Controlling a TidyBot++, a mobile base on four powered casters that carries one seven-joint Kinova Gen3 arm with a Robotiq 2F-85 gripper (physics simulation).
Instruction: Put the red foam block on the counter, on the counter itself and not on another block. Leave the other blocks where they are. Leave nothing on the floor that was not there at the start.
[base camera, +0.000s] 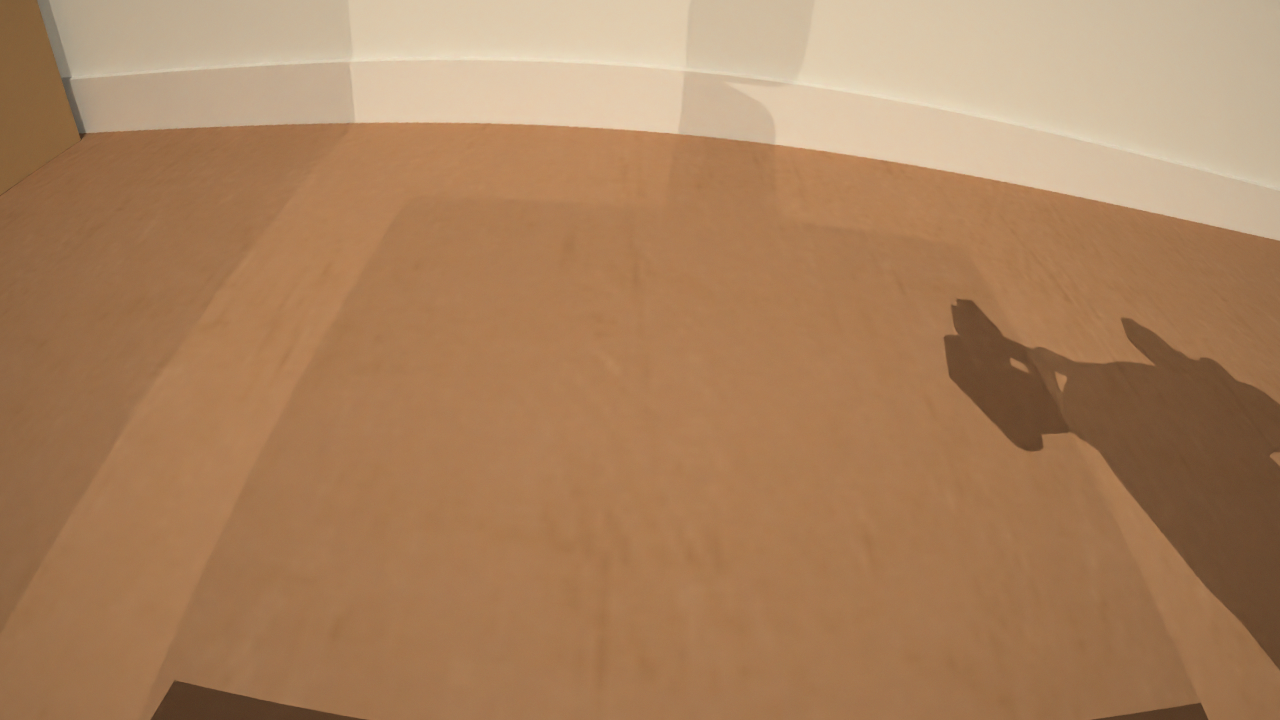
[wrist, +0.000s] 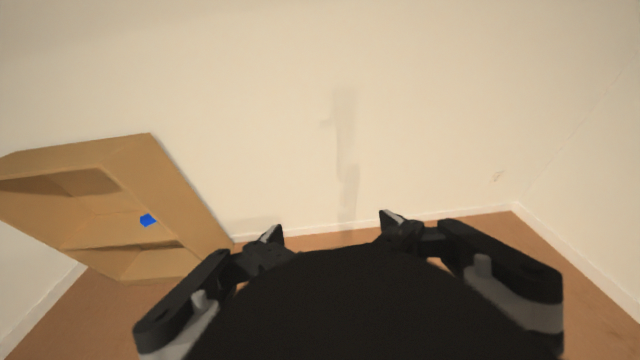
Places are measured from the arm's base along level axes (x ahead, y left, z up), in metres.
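Pixels of known places: gripper, fingertip midpoint: (wrist: 331, 228).
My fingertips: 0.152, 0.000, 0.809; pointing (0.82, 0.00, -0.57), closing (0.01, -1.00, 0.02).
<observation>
Behind a point stands the place of what it marks, as x, y, z.
My gripper (wrist: 331, 228) @[0.152, 0.000, 0.809] is open, its two fingers wide apart at the lower middle of the wrist view, with nothing between them. It points toward the wall, away from the shelf unit. A blue block (wrist: 147, 220) @[0.806, 1.114, 0.187] lies on a shelf inside the wooden shelf unit (wrist: 172, 185) @[0.859, 0.853, 0.386], left of the gripper in the wrist view. The red foam block does not show in either view. The counter does not show in either view.
A pale wall (base camera: 537, 35) @[0.995, 0.130, -0.276] (wrist: 425, 100) @[0.994, -0.562, 0.621] with a white baseboard (base camera: 537, 94) @[0.981, 0.126, -0.353] stands ahead. The shelf unit's side (base camera: 31, 98) @[0.887, 0.853, -0.302] shows at the upper left of the base camera view. Shadows of the base and arm fall on the brown floor (base camera: 581, 402) @[0.477, 0.025, -0.397].
</observation>
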